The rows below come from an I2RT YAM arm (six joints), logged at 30 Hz.
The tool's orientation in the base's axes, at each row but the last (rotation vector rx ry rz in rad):
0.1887, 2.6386, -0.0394
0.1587, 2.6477, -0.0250
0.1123, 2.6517, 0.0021
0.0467, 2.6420, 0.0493
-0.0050, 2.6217, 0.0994
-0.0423, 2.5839, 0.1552
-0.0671, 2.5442, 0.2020
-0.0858, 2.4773, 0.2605
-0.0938, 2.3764, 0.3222
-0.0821, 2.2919, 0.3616
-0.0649, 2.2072, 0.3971
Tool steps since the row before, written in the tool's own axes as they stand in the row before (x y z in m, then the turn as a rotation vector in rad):
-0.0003, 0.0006, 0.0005, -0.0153, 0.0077, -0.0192
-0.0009, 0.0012, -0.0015, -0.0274, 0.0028, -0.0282
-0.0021, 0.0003, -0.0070, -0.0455, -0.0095, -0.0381
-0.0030, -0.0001, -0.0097, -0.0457, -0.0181, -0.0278
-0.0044, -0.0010, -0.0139, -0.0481, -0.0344, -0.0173
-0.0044, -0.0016, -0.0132, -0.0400, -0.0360, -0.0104
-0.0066, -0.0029, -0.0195, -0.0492, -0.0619, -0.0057
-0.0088, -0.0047, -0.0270, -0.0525, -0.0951, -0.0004
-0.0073, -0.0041, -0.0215, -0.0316, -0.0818, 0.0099
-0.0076, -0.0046, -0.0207, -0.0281, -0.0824, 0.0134
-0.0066, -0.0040, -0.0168, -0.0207, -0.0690, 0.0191
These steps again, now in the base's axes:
0.0006, 0.0005, -0.0003, 0.0053, 0.0069, 0.0242
0.0002, 0.0012, 0.0018, 0.0111, 0.0011, 0.0378
-0.0014, 0.0003, 0.0072, 0.0215, -0.0124, 0.0548
-0.0020, -0.0005, 0.0099, 0.0264, -0.0207, 0.0454
-0.0030, -0.0021, 0.0141, 0.0340, -0.0363, 0.0364
-0.0031, -0.0032, 0.0133, 0.0308, -0.0370, 0.0261
-0.0050, -0.0059, 0.0193, 0.0434, -0.0618, 0.0240
-0.0085, -0.0102, 0.0255, 0.0533, -0.0932, 0.0164
-0.0082, -0.0097, 0.0193, 0.0427, -0.0772, -0.0023
-0.0088, -0.0107, 0.0178, 0.0429, -0.0766, -0.0072
-0.0079, -0.0095, 0.0137, 0.0401, -0.0615, -0.0128

